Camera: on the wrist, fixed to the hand. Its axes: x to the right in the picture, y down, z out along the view.
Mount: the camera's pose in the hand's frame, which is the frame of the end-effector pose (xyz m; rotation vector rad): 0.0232 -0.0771 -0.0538 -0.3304 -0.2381 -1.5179
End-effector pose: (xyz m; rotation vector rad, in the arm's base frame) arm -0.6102 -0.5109 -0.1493 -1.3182 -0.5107 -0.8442
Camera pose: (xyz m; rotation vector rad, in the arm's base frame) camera -0.6631 -0.5709 -0.0947 -1.1772 -1.6994 -2.0584
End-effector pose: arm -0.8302 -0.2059 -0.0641 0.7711 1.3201 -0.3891
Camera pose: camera -0.9140 -0.2184 -0.1109 -0.6889 1.4722 -1.3436
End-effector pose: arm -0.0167 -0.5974 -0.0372 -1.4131 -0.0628 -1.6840
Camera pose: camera -0.1059 -0.5957 0.0004 1.4500 0.9787 2.0183
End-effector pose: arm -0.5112 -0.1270 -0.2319 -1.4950 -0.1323 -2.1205
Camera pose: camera -0.5990 -0.0901 -0.2145 1.2011 0.8096 1.7104
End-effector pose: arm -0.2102 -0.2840 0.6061 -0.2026 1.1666 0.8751
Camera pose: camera -0.1928 -0.3540 0.5415 -1.0491 0.3682 -0.2858
